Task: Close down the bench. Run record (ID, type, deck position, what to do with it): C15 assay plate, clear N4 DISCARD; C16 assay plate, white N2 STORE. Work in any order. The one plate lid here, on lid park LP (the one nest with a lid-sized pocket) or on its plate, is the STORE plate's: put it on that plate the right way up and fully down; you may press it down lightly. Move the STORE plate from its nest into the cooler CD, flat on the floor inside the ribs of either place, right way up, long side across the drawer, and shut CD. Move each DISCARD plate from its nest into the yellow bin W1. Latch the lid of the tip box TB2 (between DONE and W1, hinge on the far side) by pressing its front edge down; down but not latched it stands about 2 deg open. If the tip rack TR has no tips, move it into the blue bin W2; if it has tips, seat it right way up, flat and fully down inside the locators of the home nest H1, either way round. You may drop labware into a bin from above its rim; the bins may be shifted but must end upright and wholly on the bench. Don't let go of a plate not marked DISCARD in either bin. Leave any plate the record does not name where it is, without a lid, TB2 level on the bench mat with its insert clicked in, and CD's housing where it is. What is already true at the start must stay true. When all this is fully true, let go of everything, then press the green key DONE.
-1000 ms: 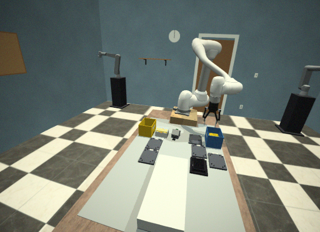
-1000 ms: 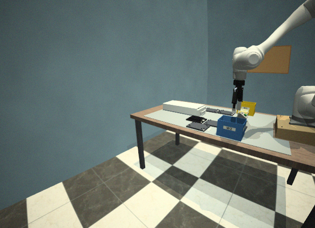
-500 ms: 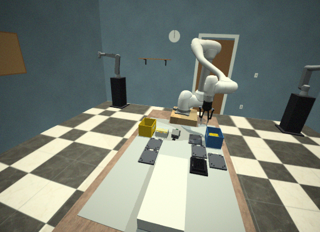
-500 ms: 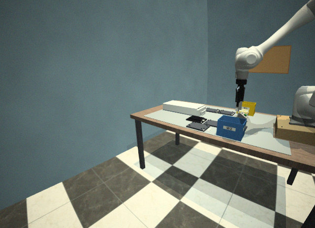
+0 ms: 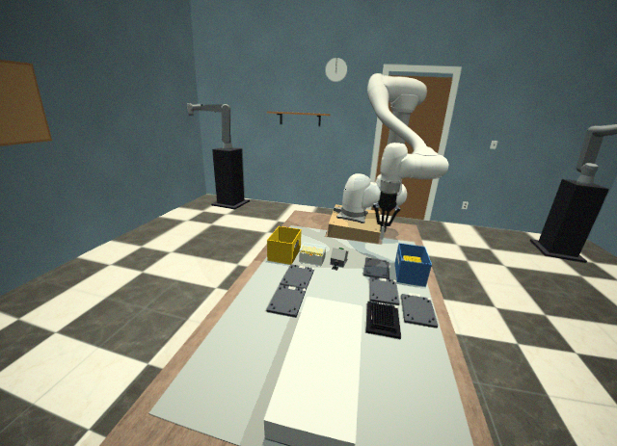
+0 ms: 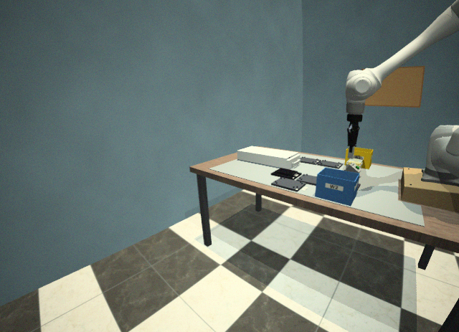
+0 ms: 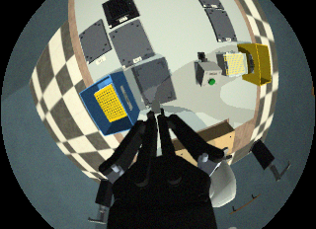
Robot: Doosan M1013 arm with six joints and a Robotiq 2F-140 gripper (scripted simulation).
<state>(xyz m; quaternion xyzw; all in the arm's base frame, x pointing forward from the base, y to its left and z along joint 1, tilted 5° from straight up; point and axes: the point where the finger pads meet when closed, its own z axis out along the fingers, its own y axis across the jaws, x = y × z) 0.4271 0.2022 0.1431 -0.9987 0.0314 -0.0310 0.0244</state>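
The done key block lies 190 mm to the right of my hand, 140 mm below it and 20 mm ahead of it. From my hand the other things lie so: tip box TB2: 330 mm to the right, 160 mm below, 50 mm ahead; blue bin W2: 160 mm to the left, 160 mm below; yellow-topped tip rack: 160 mm to the left, 150 mm below, 10 mm behind.
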